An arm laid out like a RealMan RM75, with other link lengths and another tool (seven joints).
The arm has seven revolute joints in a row. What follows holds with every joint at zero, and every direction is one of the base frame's.
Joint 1 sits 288.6 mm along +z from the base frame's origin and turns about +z.
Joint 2 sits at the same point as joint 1 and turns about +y.
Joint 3 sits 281.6 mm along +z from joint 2 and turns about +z.
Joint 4 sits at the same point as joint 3 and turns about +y.
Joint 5 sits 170.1 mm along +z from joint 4 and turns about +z.
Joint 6 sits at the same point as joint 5 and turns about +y.
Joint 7 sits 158.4 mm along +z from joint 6 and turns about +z.
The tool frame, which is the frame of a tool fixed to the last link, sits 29 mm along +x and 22 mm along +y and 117 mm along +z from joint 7; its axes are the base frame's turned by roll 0, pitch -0.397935 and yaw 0.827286 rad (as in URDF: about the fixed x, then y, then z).
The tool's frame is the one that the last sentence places.
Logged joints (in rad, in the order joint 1, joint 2, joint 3, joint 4, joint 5, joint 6, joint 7), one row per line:
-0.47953 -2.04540 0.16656 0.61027 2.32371 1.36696 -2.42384
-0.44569 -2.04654 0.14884 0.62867 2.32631 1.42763 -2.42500
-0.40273 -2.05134 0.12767 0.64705 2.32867 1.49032 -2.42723
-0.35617 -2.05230 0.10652 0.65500 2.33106 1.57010 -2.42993
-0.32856 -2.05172 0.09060 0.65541 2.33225 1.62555 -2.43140
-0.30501 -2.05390 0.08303 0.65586 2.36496 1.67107 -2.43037
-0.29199 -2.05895 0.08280 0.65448 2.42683 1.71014 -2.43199
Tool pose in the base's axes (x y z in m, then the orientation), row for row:
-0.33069 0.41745 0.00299 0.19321 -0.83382 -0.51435 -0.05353
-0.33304 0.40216 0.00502 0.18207 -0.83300 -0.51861 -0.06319
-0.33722 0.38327 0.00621 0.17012 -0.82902 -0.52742 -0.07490
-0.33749 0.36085 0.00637 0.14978 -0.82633 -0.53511 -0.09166
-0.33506 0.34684 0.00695 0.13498 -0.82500 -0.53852 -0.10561
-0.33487 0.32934 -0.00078 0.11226 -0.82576 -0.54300 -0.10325
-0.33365 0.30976 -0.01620 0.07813 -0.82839 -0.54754 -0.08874
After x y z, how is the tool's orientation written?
As a quaternion, w x y z.
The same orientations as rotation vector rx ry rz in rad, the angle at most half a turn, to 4 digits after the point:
-2.3394 -1.4431 -0.1502
-2.3512 -1.4638 -0.1784
-2.3553 -1.4985 -0.2128
-2.3743 -1.5375 -0.2634
-2.3903 -1.5603 -0.3060
-2.4237 -1.5938 -0.3031
-2.4805 -1.6395 -0.2657

